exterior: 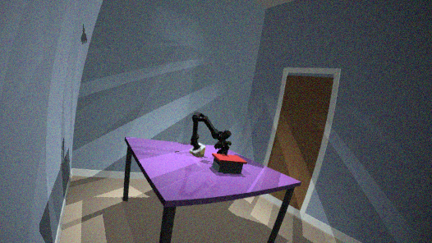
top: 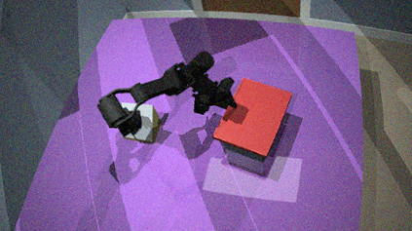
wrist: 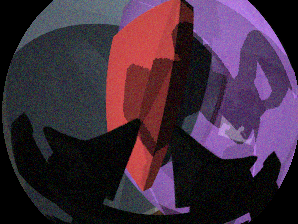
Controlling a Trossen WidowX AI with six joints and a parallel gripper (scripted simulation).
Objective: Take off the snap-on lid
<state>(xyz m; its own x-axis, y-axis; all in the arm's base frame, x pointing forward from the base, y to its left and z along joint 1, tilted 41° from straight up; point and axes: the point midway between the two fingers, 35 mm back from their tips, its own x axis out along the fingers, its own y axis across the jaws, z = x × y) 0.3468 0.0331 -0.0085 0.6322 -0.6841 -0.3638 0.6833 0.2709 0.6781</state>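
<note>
Right now the red lid is 7 cm ahead of my gripper tip, 3 cm to the right of it and 1 cm above it. Round my gripper tip: storage box: 7 cm ahead, 3 cm to the right, 5 cm below.
</note>
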